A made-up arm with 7 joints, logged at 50 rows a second.
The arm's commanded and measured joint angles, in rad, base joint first. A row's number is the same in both.
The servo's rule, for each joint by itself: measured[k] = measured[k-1] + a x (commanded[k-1-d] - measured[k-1]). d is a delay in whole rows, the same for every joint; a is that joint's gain. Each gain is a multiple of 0.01, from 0.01 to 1. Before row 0 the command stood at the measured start. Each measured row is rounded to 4 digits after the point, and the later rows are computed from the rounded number. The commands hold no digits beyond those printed.
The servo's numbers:
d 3
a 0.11 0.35 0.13 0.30 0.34 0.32 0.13
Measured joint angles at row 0:
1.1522 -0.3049 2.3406 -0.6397 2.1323 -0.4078 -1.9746
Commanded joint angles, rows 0 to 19:
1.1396 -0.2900 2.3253 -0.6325 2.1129 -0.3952 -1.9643
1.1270 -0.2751 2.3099 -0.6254 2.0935 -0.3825 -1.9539
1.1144 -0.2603 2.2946 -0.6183 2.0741 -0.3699 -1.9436
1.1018 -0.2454 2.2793 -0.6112 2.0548 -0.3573 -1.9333
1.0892 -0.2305 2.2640 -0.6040 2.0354 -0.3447 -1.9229
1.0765 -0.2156 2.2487 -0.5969 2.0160 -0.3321 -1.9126
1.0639 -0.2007 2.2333 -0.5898 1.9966 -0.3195 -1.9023
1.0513 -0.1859 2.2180 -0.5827 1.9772 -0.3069 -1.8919
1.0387 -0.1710 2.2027 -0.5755 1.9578 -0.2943 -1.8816
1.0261 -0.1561 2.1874 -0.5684 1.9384 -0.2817 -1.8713
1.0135 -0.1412 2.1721 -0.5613 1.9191 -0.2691 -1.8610
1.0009 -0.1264 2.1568 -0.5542 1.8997 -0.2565 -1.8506
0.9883 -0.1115 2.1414 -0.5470 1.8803 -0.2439 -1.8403
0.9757 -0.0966 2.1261 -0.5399 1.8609 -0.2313 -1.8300
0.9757 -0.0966 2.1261 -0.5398 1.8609 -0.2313 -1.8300
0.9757 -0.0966 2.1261 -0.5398 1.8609 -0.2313 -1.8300
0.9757 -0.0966 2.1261 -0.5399 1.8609 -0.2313 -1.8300
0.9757 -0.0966 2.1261 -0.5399 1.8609 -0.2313 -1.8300
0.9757 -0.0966 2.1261 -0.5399 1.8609 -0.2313 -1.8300
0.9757 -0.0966 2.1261 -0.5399 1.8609 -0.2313 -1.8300
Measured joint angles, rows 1 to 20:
1.1522 -0.3049 2.3406 -0.6397 2.1323 -0.4078 -1.9746
1.1522 -0.3049 2.3406 -0.6397 2.1323 -0.4078 -1.9746
1.1522 -0.3049 2.3406 -0.6397 2.1323 -0.4078 -1.9746
1.1508 -0.2997 2.3386 -0.6375 2.1257 -0.4038 -1.9733
1.1482 -0.2911 2.3349 -0.6339 2.1148 -0.3970 -1.9708
1.1445 -0.2803 2.3297 -0.6292 2.1010 -0.3883 -1.9673
1.1398 -0.2681 2.3231 -0.6238 2.0853 -0.3784 -1.9629
1.1342 -0.2549 2.3154 -0.6179 2.0683 -0.3676 -1.9577
1.1279 -0.2411 2.3067 -0.6116 2.0505 -0.3562 -1.9518
1.1209 -0.2270 2.2972 -0.6051 2.0322 -0.3445 -1.9454
1.1132 -0.2126 2.2869 -0.5984 2.0135 -0.3325 -1.9384
1.1050 -0.1980 2.2760 -0.5915 1.9946 -0.3203 -1.9310
1.0963 -0.1833 2.2645 -0.5846 1.9755 -0.3079 -1.9232
1.0872 -0.1686 2.2525 -0.5776 1.9563 -0.2955 -1.9151
1.0777 -0.1538 2.2401 -0.5706 1.9371 -0.2830 -1.9067
1.0679 -0.1390 2.2273 -0.5635 1.9178 -0.2705 -1.8981
1.0578 -0.1242 2.2141 -0.5564 1.8985 -0.2580 -1.8892
1.0488 -0.1145 2.2027 -0.5514 1.8857 -0.2495 -1.8815
1.0408 -0.1082 2.1927 -0.5479 1.8773 -0.2437 -1.8748
1.0336 -0.1041 2.1840 -0.5455 1.8717 -0.2397 -1.8690

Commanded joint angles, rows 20 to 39:
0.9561 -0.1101 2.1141 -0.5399 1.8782 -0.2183 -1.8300
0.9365 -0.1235 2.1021 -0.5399 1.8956 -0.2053 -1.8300
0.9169 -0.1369 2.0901 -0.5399 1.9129 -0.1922 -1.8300
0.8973 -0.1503 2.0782 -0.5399 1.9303 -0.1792 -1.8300
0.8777 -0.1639 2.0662 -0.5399 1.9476 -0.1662 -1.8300
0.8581 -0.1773 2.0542 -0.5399 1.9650 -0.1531 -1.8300
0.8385 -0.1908 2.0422 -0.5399 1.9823 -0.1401 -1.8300
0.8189 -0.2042 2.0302 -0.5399 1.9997 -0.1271 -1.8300
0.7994 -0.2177 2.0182 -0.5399 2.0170 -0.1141 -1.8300
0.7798 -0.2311 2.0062 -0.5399 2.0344 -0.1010 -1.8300
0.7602 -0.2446 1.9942 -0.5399 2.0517 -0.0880 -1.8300
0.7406 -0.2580 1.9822 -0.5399 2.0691 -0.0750 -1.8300
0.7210 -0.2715 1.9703 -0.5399 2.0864 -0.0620 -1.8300
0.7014 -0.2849 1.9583 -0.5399 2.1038 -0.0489 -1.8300
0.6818 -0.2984 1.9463 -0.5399 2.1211 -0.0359 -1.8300
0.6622 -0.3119 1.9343 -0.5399 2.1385 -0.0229 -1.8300
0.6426 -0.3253 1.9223 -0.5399 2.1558 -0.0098 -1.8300
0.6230 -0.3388 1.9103 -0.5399 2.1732 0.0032 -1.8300
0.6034 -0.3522 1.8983 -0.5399 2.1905 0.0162 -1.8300
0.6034 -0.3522 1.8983 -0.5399 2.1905 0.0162 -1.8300
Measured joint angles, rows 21 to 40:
1.0272 -0.1015 2.1765 -0.5438 1.8680 -0.2370 -1.8639
1.0215 -0.0998 2.1699 -0.5426 1.8656 -0.2352 -1.8595
1.0165 -0.0987 2.1642 -0.5418 1.8640 -0.2340 -1.8557
1.0099 -0.1027 2.1577 -0.5412 1.8688 -0.2290 -1.8524
1.0018 -0.1100 2.1505 -0.5408 1.8779 -0.2214 -1.8495
0.9925 -0.1194 2.1426 -0.5405 1.8898 -0.2121 -1.8470
0.9820 -0.1302 2.1342 -0.5403 1.9036 -0.2016 -1.8448
0.9705 -0.1420 2.1254 -0.5402 1.9186 -0.1903 -1.8429
0.9581 -0.1544 2.1161 -0.5401 1.9344 -0.1784 -1.8412
0.9449 -0.1671 2.1065 -0.5400 1.9507 -0.1661 -1.8397
0.9310 -0.1801 2.0966 -0.5400 1.9674 -0.1536 -1.8384
0.9165 -0.1933 2.0864 -0.5400 1.9843 -0.1410 -1.8373
0.9015 -0.2065 2.0760 -0.5400 2.0013 -0.1282 -1.8364
0.8860 -0.2198 2.0654 -0.5400 2.0184 -0.1153 -1.8356
0.8700 -0.2332 2.0546 -0.5400 2.0356 -0.1024 -1.8349
0.8536 -0.2466 2.0436 -0.5400 2.0529 -0.0895 -1.8343
0.8369 -0.2600 2.0325 -0.5400 2.0702 -0.0765 -1.8337
0.8198 -0.2734 2.0213 -0.5400 2.0875 -0.0635 -1.8332
0.8025 -0.2869 2.0100 -0.5400 2.1048 -0.0505 -1.8328
0.7849 -0.3003 1.9986 -0.5400 2.1221 -0.0375 -1.8324

